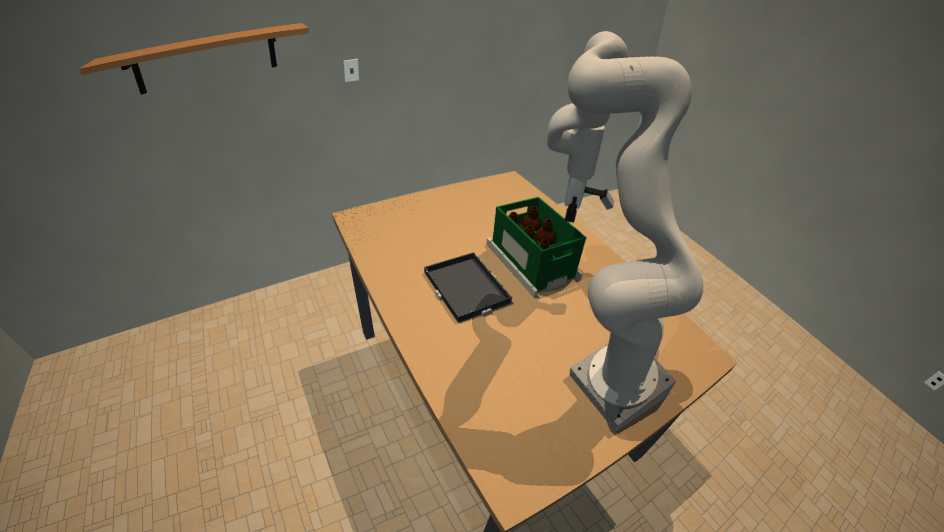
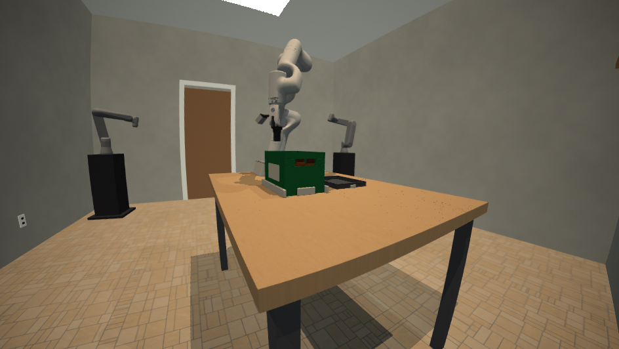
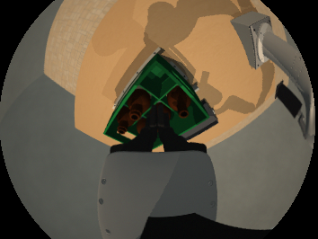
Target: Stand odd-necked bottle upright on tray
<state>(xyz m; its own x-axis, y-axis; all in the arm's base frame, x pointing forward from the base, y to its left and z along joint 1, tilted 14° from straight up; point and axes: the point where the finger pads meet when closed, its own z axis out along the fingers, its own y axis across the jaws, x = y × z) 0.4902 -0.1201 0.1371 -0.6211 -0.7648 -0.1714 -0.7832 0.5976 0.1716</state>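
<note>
Right now my hand is 16 cm above the brown bottle, 9 cm to the right of it and 1 cm past it. The rest, counted from my hand: black tray: 33 cm to the left, 23 cm below, 3 cm ahead; then green crate: 16 cm below, 8 cm ahead, 5 cm to the left.
</note>
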